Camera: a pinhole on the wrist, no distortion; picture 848 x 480 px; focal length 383.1 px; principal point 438.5 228.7 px. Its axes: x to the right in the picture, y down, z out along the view. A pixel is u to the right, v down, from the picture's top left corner.
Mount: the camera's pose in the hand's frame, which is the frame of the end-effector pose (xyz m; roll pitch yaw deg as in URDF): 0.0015 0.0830 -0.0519 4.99 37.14 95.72
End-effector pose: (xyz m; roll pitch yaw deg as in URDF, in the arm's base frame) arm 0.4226 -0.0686 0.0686 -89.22 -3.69 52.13
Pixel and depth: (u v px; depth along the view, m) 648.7 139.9 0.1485
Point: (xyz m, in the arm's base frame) 0.4385 -0.0194 -0.1680
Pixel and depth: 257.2 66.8 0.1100
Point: 0.4091 0.0202 -0.0374
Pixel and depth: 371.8 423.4 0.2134
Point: 0.2512 -0.0448 -0.1133
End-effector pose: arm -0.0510 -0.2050 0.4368 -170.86 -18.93 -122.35
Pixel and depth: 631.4 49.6 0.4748
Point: -0.6589 -0.1597 0.2666
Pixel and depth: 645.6 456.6 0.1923
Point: -0.2327 0.0053 0.3147
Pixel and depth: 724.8 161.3 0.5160
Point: -0.7021 0.0352 0.2441
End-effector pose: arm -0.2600 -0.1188 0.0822 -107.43 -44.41 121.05
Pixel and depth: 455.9 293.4 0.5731
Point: -0.6339 0.0327 -0.3641
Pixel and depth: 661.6 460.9 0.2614
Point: -0.3008 0.0169 -0.2888
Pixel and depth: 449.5 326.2 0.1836
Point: -0.3492 -0.0303 -0.1002
